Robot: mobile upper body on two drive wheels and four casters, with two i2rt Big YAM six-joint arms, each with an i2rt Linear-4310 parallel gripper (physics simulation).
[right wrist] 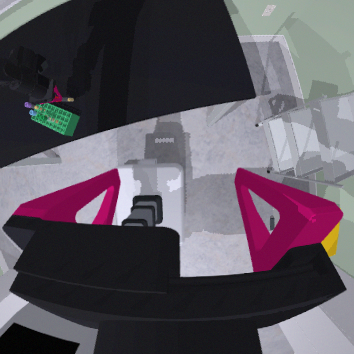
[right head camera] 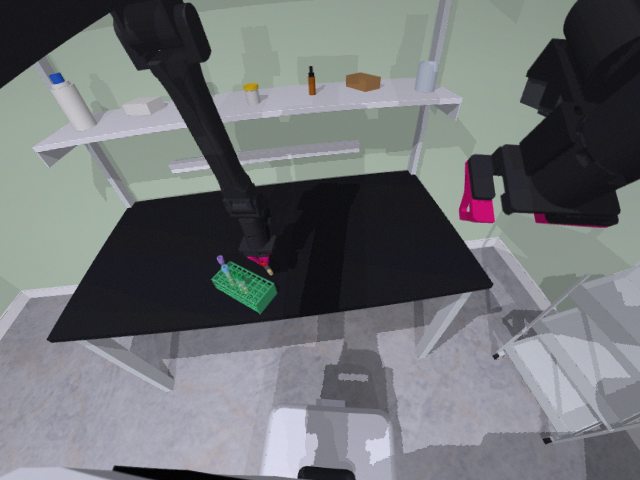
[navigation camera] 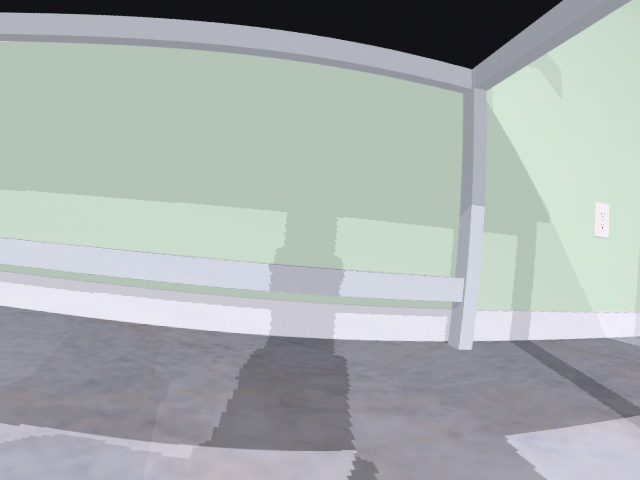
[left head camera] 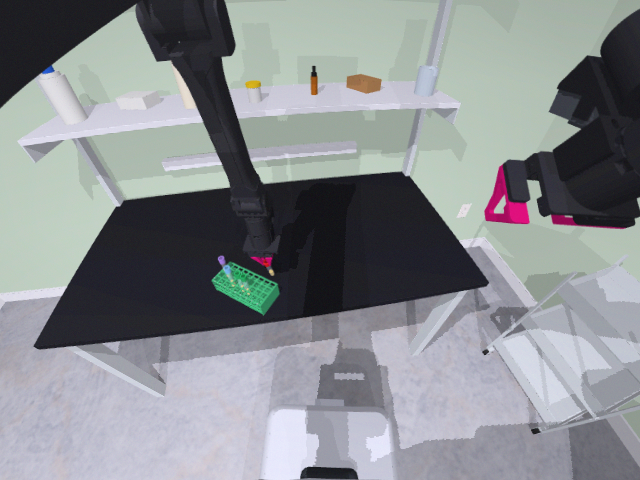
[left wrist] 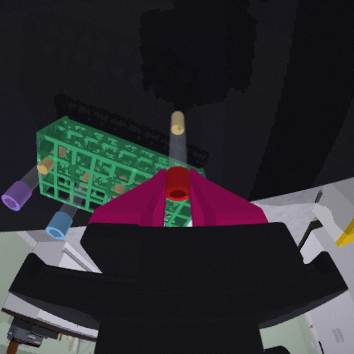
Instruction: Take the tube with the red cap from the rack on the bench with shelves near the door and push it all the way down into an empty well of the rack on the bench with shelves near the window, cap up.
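My left gripper is shut on the tube with the red cap. The cap is between the fingertips and the clear tube with its tan tip sticks out beyond them, tilted in the head views. It is beside the back right part of the green rack, outside its wells. The rack stands on the black bench and holds a purple-capped tube, a blue-capped tube and further tubes. My right gripper is open and empty, right of the bench.
A wall shelf with bottles, jars and boxes runs behind the bench. A pale cart stands at the lower right. The white robot base is in front of the bench. A bench leg shows in the navigation view.
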